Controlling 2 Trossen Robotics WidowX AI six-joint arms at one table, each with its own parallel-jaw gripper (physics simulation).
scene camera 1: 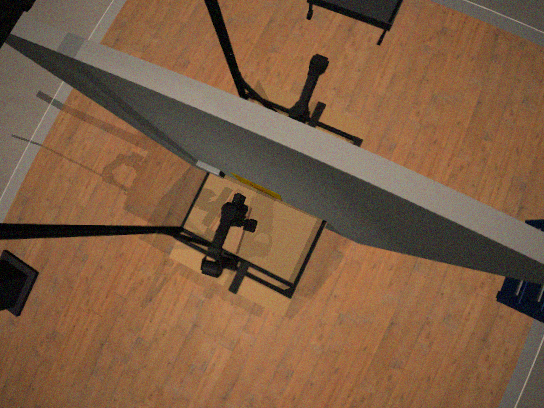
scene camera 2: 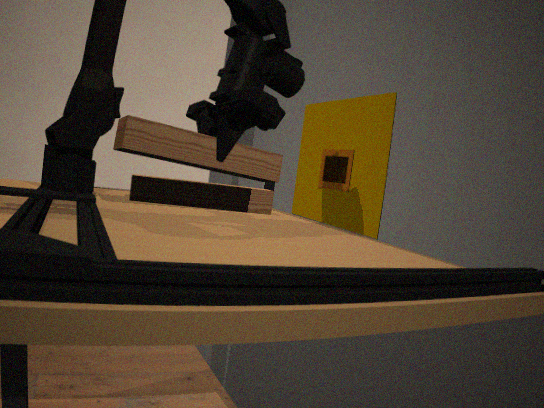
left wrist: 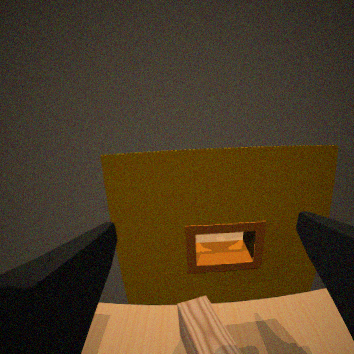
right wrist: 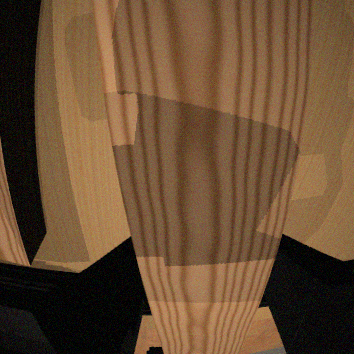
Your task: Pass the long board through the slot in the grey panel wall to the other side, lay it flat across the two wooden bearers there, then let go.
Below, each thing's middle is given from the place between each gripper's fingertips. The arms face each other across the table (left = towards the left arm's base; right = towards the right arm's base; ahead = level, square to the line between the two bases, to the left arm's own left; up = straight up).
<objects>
The orange-framed slot [scene camera 2: 336, 165] lies 1 cm behind my right hand, 25 cm to the left of it and 1 cm above it.
The orange-framed slot is 160 mm to the right of my left hand, 110 mm below it and 40 mm behind it.
</objects>
